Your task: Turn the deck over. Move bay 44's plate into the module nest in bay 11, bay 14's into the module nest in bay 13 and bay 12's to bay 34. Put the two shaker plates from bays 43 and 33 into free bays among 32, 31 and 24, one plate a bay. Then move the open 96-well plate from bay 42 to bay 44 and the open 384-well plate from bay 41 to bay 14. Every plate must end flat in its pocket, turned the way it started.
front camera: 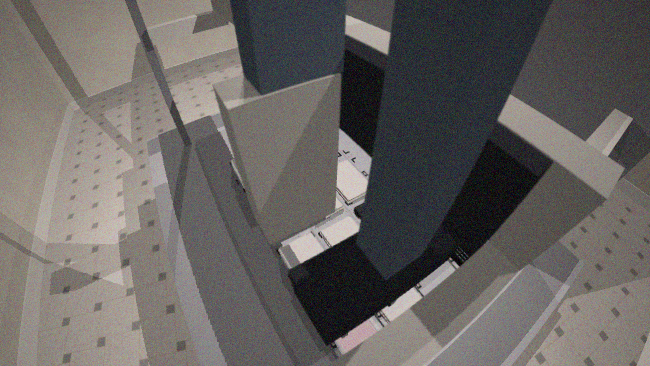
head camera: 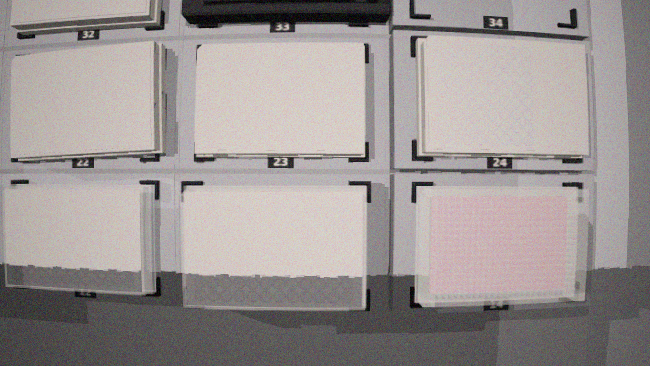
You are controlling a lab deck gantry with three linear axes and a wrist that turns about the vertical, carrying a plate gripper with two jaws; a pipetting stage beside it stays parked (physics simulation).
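Places are measured from the robot's base along level axes (x back, y down, z right), in centimetres.
Pixels of known places: robot's base, link origin: (front camera: pixel 232 167).
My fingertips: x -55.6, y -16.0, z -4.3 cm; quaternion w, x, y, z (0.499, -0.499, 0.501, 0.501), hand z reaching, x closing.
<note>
For each thing: its middle in the pictures, then the offset to it from my fingertips. "*": a spot on its surface instead.
- open 384-well plate, body centre: (head camera: pixel 504 245) (front camera: pixel 353 329) dx +0.0, dy +13.8, dz +0.0 cm
- bay 24, surface spot: (head camera: pixel 505 95) * dx +0.3, dy +13.1, dz -10.7 cm
- bay 23, surface spot: (head camera: pixel 280 97) * dx +16.3, dy +14.5, dz -10.7 cm
- bay 22, surface spot: (head camera: pixel 82 100) * dx +31.5, dy +14.2, dz -10.7 cm
- bay 32, surface spot: (head camera: pixel 82 11) * dx +32.3, dy +14.5, dz -18.0 cm
- bay 13, surface spot: (head camera: pixel 272 230) * dx +16.4, dy +12.6, dz -1.3 cm
- bay 12, surface spot: (head camera: pixel 72 227) * dx +32.5, dy +14.5, dz -0.9 cm
- black shaker module, surface spot: (head camera: pixel 285 11) * dx +15.9, dy +14.1, dz -17.0 cm
- Bay 34, surface spot: (head camera: pixel 467 12) * dx +2.2, dy +14.5, dz -17.5 cm
The open 384-well plate (front camera: pixel 356 336) (head camera: pixel 498 243), with a pink grid, lies in bay 14 and looks flat. In the head view, white plates sit in bay 24 (head camera: pixel 505 95), bay 23 (head camera: pixel 280 97), bay 22 (head camera: pixel 82 100), bay 32 (head camera: pixel 82 11), bay 13 (head camera: pixel 272 230) and bay 12 (head camera: pixel 72 227). A black shaker module (head camera: pixel 285 11) stands in bay 33, cut off by the top edge. Bay 34 (head camera: pixel 467 12) shows bare floor between its brackets. In the front view, my gripper (front camera: pixel 345 292) appears as a black body over the deck, beside the pink plate; its jaws are hidden.
A blue column (front camera: pixel 440 125) stands over the gripper body. The beige housing (front camera: pixel 295 165) under another blue column (front camera: pixel 292 40) hides the deck's left part. A pale beam (front camera: pixel 560 145) crosses at the right, and a grey frame rail (front camera: pixel 220 240) runs along the left.
</note>
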